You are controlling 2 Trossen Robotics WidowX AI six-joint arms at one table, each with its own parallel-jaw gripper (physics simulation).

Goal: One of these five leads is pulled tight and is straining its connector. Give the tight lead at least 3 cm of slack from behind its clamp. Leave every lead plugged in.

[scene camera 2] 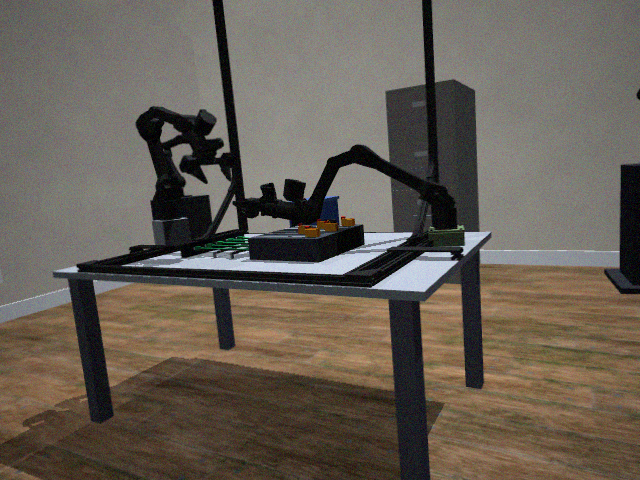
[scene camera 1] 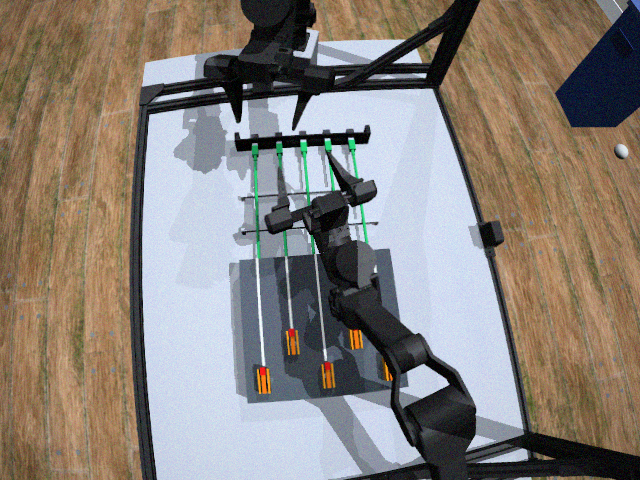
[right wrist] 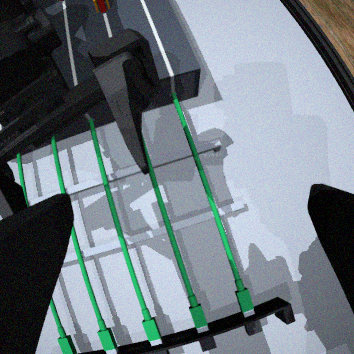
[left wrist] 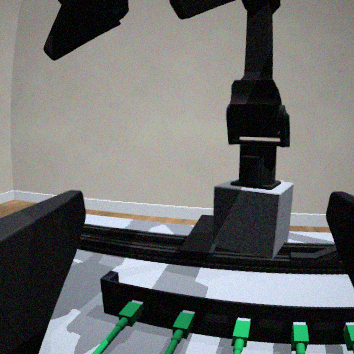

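Seen in the pictures: left gripper, fingertip midpoint: [scene camera 2: 238, 201] [scene camera 1: 303, 159] [right wrist: 84, 210] [left wrist: 210, 205]; right gripper, fingertip midpoint: [scene camera 2: 218, 181] [scene camera 1: 265, 126] [right wrist: 193, 202] [left wrist: 98, 34]; left arm's base, link origin: [scene camera 2: 446, 228]; right arm's base, link origin: [scene camera 2: 169, 219] [scene camera 1: 293, 40] [left wrist: 256, 183].
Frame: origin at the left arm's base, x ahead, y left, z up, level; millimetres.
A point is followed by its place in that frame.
Five green leads [scene camera 1: 256, 180] @(x 739, y 69, z -20 mm) [right wrist: 215, 210] @(x 710, y 80, z -20 mm) run from connectors [scene camera 1: 254, 150] @(x 808, y 51, z -17 mm) [left wrist: 241, 330] @(x 775, y -51, z -17 mm) [right wrist: 245, 300] @(x 809, y 50, z -17 mm) in a black bar [scene camera 1: 289, 140] @(x 806, y -28, z -19 mm) [left wrist: 150, 299] @(x 822, y 31, z -14 mm) to a dark block [scene camera 1: 248, 335] [scene camera 2: 289, 249]. They continue white to orange clamps [scene camera 1: 263, 381] @(x 362, y 184, z 43 mm) [scene camera 2: 312, 232] @(x 360, y 194, z 33 mm) with red parts. Connectors look plugged in. I cannot tell which lead is tight. My left gripper [scene camera 1: 304, 160] @(x 670, y -6, z 123 mm) is open and empty above the middle leads, its arm hiding parts of the right-hand leads and clamps. My right gripper [scene camera 1: 266, 125] @(x 709, y 42, z 193 mm) [right wrist: 193, 202] @(x 709, y 42, z 193 mm) is open and empty, raised behind the bar in scene camera 1.
Two thin crossbars [scene camera 1: 372, 223] @(x 570, y -118, z -28 mm) [right wrist: 240, 205] @(x 722, y 107, z -26 mm) lie across the leads' path between bar and block. A dark frame [scene camera 1: 136, 289] @(x 609, y 370, z -27 mm) [scene camera 2: 206, 276] @(x 596, y 384, z -39 mm) edges the table. A small dark box [scene camera 1: 491, 234] @(x 448, y -335, z 1 mm) sits at the right frame rail. A blue bin [scene camera 1: 594, 93] stands beyond the table.
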